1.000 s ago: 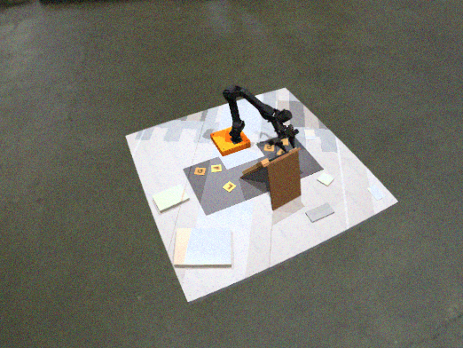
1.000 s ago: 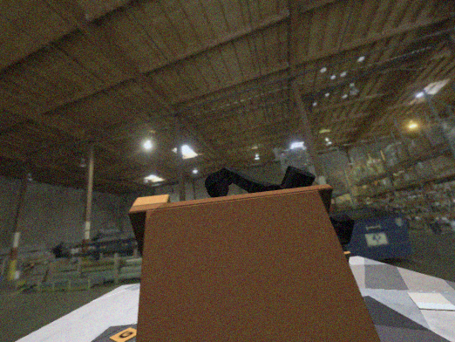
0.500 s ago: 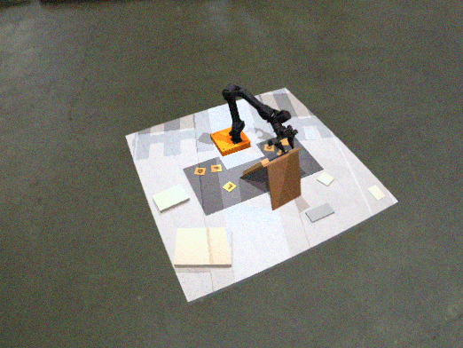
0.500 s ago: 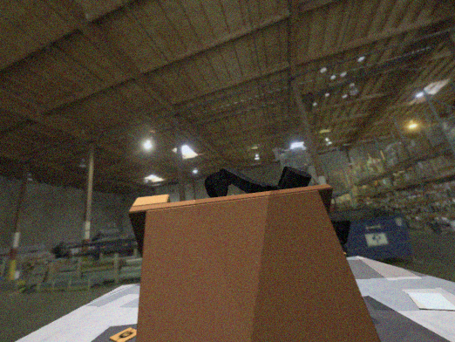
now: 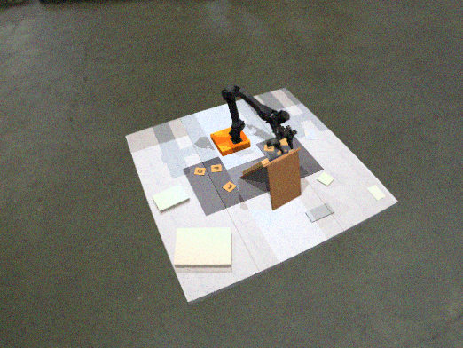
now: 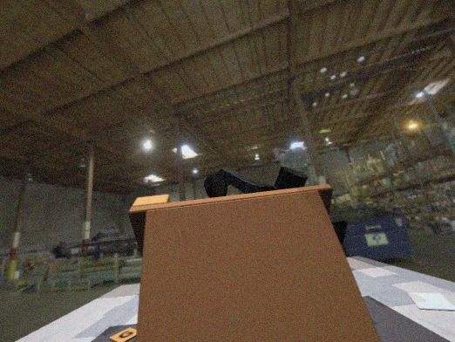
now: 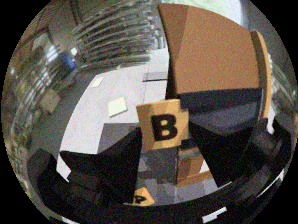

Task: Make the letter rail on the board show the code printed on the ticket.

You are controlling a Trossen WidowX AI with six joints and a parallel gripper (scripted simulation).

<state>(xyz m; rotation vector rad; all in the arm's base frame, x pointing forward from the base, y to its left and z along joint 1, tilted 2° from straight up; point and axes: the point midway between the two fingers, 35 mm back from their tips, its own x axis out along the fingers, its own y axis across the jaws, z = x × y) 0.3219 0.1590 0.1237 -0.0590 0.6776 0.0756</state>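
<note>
Right now the white ticket is 4 cm behind my gripper tip, 11 cm to the right of it and 8 cm below it. Round my gripper tip: dark mat (14 cm behind, 17 cm to the right, 16 cm below); grey plate (35 cm ahead, 16 cm below).
</note>
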